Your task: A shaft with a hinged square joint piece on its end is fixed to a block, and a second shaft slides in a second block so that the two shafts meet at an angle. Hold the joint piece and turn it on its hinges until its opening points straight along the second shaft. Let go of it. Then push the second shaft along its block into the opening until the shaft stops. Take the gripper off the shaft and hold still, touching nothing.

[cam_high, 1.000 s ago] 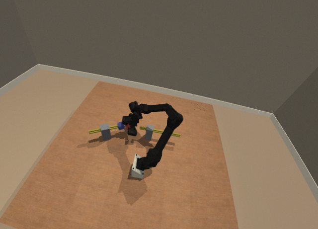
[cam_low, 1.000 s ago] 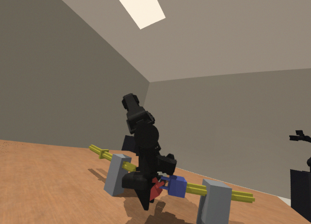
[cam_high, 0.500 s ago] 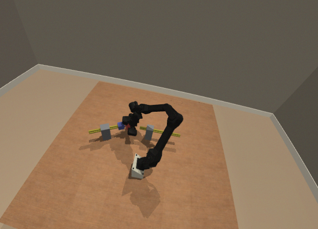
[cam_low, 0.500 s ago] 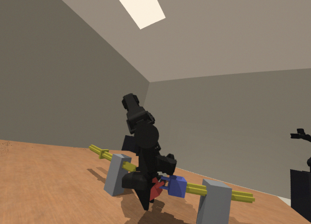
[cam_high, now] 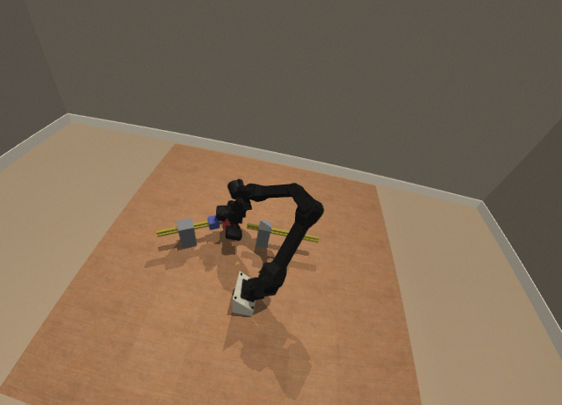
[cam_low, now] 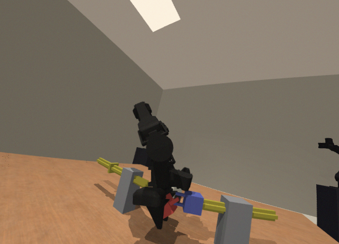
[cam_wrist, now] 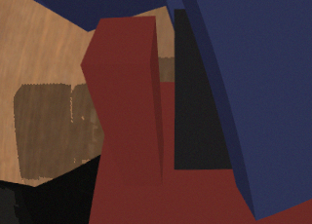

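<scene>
My gripper tip is now 50 mm below the red joint piece.
</scene>
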